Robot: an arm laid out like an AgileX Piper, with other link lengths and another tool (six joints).
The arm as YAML. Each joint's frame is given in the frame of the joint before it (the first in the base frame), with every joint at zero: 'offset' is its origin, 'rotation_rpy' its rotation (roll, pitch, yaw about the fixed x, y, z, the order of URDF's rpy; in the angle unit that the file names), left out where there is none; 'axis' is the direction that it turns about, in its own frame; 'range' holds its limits. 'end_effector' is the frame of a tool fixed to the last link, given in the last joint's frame.
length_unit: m
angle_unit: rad
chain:
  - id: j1
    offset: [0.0, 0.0, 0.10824]
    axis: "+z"
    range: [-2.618, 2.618]
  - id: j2
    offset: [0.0, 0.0, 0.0]
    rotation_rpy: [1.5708, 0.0, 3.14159]
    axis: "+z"
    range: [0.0, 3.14]
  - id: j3
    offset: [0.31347, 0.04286, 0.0]
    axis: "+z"
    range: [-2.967, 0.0]
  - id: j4
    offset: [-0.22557, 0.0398, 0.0]
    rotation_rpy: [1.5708, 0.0, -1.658]
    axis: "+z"
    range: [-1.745, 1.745]
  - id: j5
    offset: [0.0, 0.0, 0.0]
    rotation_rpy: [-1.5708, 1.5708, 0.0]
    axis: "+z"
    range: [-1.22, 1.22]
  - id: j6
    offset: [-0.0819, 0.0, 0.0]
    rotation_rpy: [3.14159, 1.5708, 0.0]
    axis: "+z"
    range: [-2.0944, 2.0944]
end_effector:
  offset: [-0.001, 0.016, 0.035]
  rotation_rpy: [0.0, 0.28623, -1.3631]
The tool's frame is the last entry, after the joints.
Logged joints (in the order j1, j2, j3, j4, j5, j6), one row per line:
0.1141 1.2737 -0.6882 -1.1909 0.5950 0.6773
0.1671 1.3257 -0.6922 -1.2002 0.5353 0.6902
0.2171 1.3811 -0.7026 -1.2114 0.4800 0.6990
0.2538 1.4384 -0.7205 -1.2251 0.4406 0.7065
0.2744 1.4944 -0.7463 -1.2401 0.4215 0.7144
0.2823 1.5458 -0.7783 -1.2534 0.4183 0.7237
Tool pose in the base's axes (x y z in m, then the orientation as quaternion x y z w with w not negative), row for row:
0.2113 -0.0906 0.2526 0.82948 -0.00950 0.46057 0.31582
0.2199 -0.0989 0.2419 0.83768 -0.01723 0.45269 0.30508
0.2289 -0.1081 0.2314 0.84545 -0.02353 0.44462 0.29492
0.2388 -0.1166 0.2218 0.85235 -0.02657 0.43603 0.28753
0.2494 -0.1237 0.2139 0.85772 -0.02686 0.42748 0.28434
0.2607 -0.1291 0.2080 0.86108 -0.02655 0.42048 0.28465
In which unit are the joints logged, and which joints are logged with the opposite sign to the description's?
The joints are logged in radians. Opposite sign: j1.
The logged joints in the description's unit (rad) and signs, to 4 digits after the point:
-0.1141 1.2737 -0.6882 -1.1909 0.5950 0.6773
-0.1671 1.3257 -0.6922 -1.2002 0.5353 0.6902
-0.2171 1.3811 -0.7026 -1.2114 0.4800 0.6990
-0.2538 1.4384 -0.7205 -1.2251 0.4406 0.7065
-0.2744 1.4944 -0.7463 -1.2401 0.4215 0.7144
-0.2823 1.5458 -0.7783 -1.2534 0.4183 0.7237

